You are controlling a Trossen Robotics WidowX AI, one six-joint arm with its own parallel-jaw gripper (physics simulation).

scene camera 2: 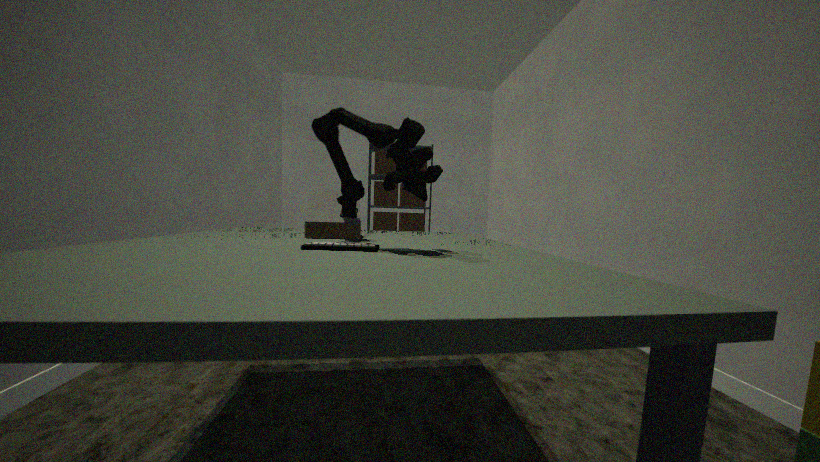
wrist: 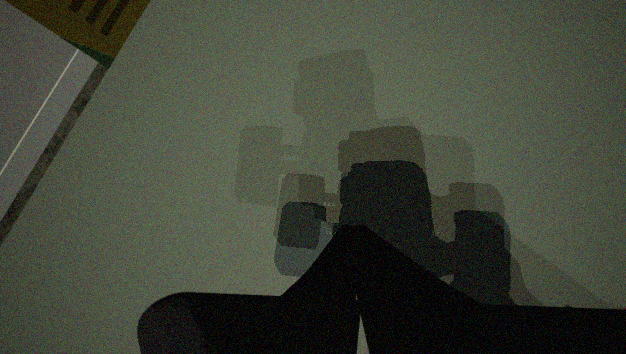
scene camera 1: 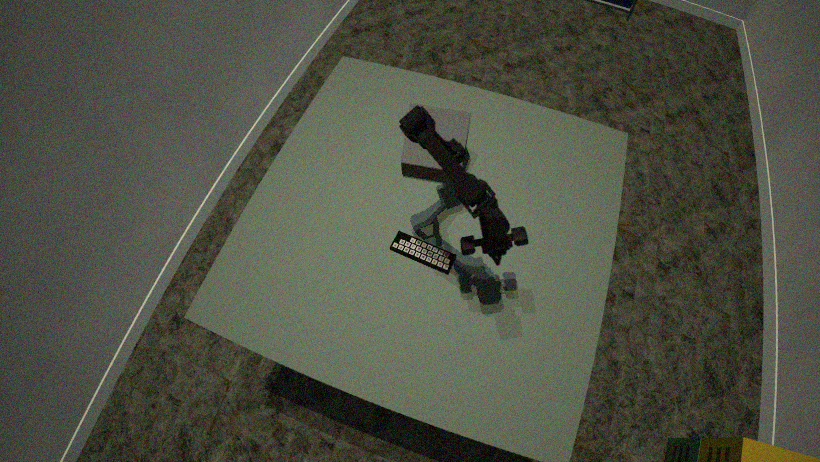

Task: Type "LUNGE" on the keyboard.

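Where they show: gripper, fingertip midpoint: [scene camera 2: 426,200] [wrist: 351,236] [scene camera 1: 498,264]; arm's base, origin of the base link: [scene camera 2: 349,212] [scene camera 1: 450,152].
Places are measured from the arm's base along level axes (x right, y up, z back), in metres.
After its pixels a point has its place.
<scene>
A small black keyboard [scene camera 1: 422,252] {z -0.349, x -0.046, y -0.088 m} [scene camera 2: 339,247] {z -0.378, x -0.045, y -0.096 m} with several rows of pale keys lies flat on the table. Its letters are too small to read. It does not show in the wrist view. My gripper [scene camera 1: 498,261] {z -0.350, x -0.284, y 0.044 m} [scene camera 2: 425,198] {z -0.350, x -0.284, y 0.044 m} [wrist: 351,236] {z -0.350, x -0.284, y 0.044 m} is shut with nothing between its fingers. It hangs well above the table, to the right of the keyboard in both scene views, and does not touch it. In the wrist view the closed fingertips are over the table top, with dark shadows of the gripper beyond them.
The table [scene camera 1: 321,258] {z -0.500, x 0.256, y -0.105 m} [scene camera 2: 229,292] {z -0.761, x 0.012, y -0.104 m} [wrist: 165,200] {z -0.283, x -0.491, y -0.104 m} is pale green. A grey box-like block [scene camera 1: 438,123] {z 0.058, x 0.072, y 0.058 m} [scene camera 2: 324,230] {z -0.065, x 0.083, y -0.074 m} stands under the arm's base, behind the keyboard. A shelf unit [scene camera 2: 369,195] stands in the far background. A yellow and green box [scene camera 1: 774,452] [wrist: 107,22] stands beyond the table.
</scene>
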